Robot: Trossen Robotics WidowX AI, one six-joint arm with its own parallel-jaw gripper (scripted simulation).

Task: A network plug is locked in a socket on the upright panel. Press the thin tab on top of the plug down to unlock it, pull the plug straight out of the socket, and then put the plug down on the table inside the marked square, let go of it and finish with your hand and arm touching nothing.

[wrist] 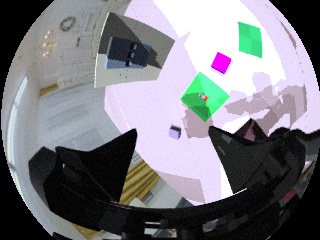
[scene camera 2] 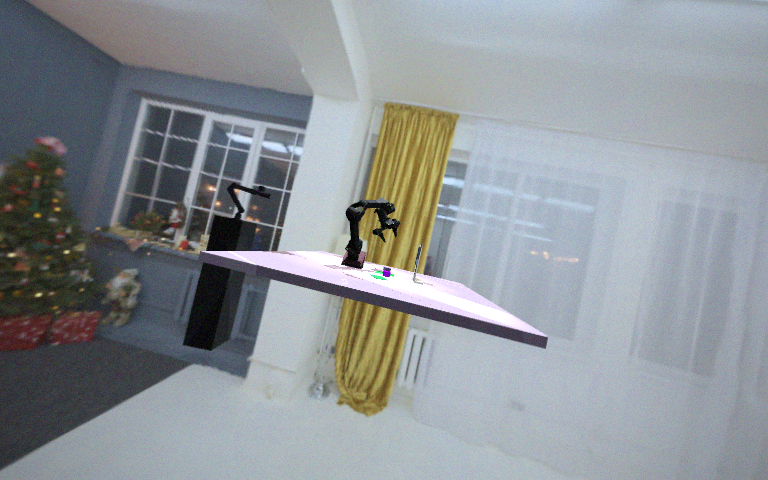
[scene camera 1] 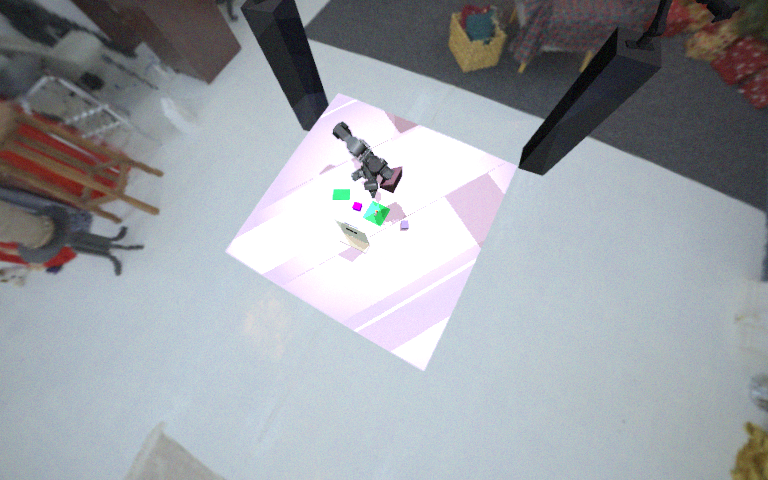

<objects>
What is the gripper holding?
Nothing.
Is the gripper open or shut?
Open.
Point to an upright panel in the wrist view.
129,51
</objects>
